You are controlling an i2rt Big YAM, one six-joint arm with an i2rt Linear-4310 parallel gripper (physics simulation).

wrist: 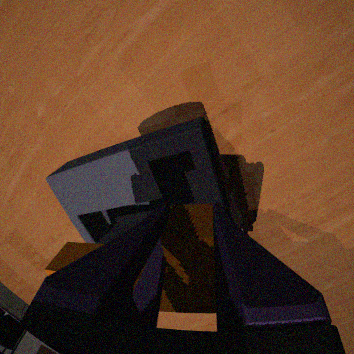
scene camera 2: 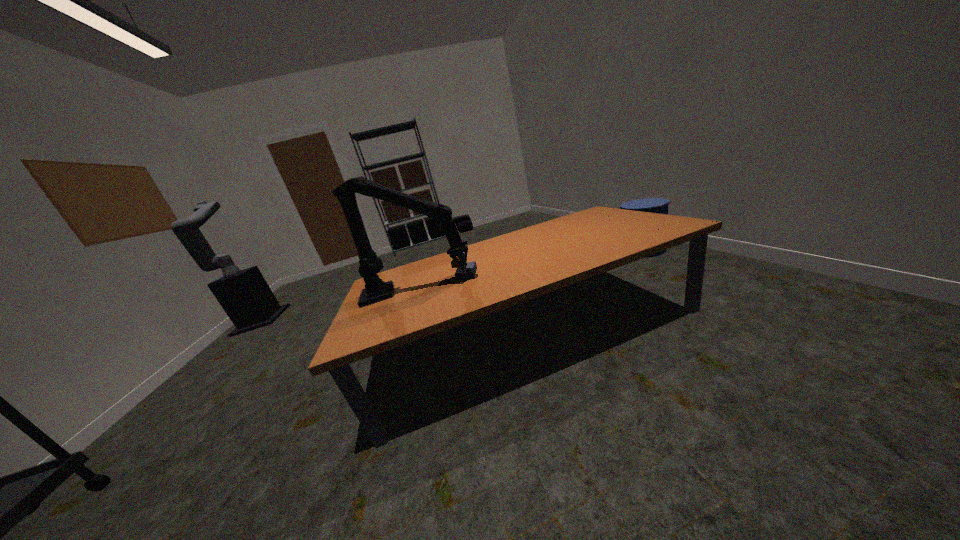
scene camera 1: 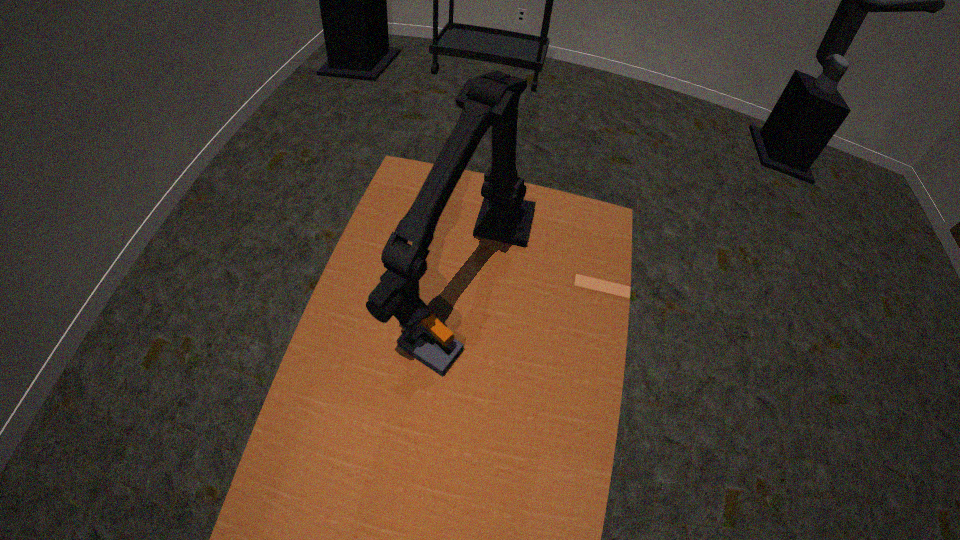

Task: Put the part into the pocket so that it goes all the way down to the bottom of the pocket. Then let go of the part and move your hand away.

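The grey block with the pocket lies on the table. Its top has dark recesses in the wrist view, partly in shadow. The gripper is low over the block, its fingers shut on the orange part. In scene camera 1 the part slants over the block's edge nearer the arm base. In the wrist view it runs between the fingers, and an orange end shows left of them. Its lower end is hidden; I cannot tell whether it is inside the pocket.
The arm base stands near one end of the wooden table. A pale strip lies by the table's side edge. A dark cart and a second arm on a pedestal stand off the table.
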